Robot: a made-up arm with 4 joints. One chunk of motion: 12 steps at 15 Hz.
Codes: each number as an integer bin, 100 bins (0 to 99) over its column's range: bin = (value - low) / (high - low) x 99, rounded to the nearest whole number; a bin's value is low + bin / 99 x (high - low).
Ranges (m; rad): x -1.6..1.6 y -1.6..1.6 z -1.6..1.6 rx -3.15..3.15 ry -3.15..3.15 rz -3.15..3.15
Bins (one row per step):
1: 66 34 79 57 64 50
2: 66 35 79 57 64 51
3: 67 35 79 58 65 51
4: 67 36 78 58 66 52
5: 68 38 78 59 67 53
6: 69 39 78 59 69 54
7: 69 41 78 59 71 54
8: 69 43 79 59 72 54
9: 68 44 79 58 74 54
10: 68 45 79 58 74 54
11: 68 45 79 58 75 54
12: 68 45 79 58 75 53
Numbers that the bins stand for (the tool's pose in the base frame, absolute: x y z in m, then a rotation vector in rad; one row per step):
1: 0.5333 -0.5010 0.9535 0.4773 0.9227 0.0318
2: 0.5333 -0.4687 0.9535 0.4773 0.9227 0.0955
3: 0.5657 -0.4687 0.9535 0.5409 0.9864 0.0955
4: 0.5657 -0.4364 0.9212 0.5409 1.0500 0.1591
5: 0.5980 -0.3717 0.9212 0.6045 1.1136 0.2227
6: 0.6303 -0.3394 0.9212 0.6045 1.2409 0.2864
7: 0.6303 -0.2747 0.9212 0.6045 1.3682 0.2864
8: 0.6303 -0.2101 0.9535 0.6045 1.4318 0.2864
9: 0.5980 -0.1778 0.9535 0.5409 1.5591 0.2864
10: 0.5980 -0.1455 0.9535 0.5409 1.5591 0.2864
11: 0.5980 -0.1455 0.9535 0.5409 1.6227 0.2864
12: 0.5980 -0.1455 0.9535 0.5409 1.6227 0.2227

